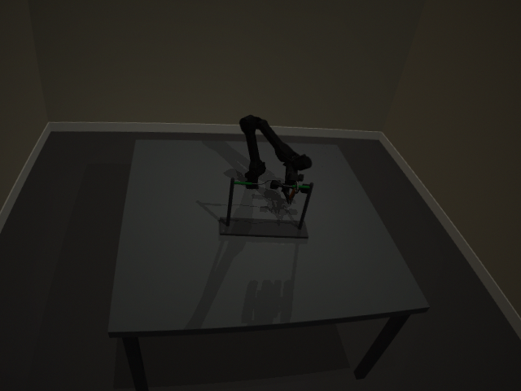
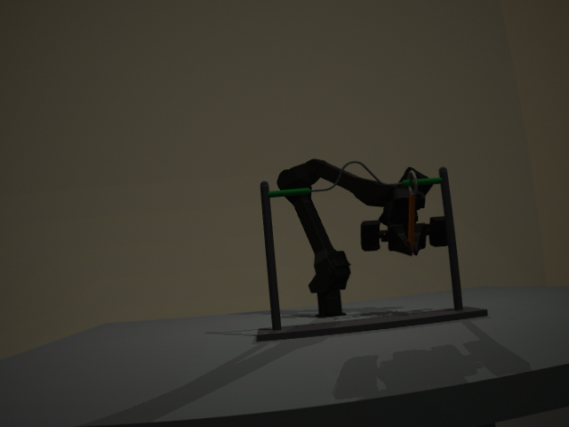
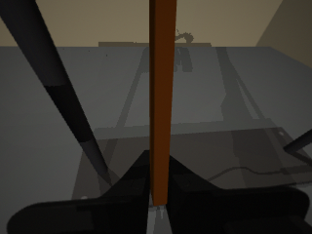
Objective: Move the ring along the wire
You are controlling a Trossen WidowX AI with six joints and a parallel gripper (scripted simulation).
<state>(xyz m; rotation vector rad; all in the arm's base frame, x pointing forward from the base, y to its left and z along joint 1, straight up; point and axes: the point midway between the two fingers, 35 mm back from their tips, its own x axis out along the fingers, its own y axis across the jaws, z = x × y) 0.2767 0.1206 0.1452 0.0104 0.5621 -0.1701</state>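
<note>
The ring with orange handle is 9 cm above my gripper tip and 2 cm ahead of it.
</note>
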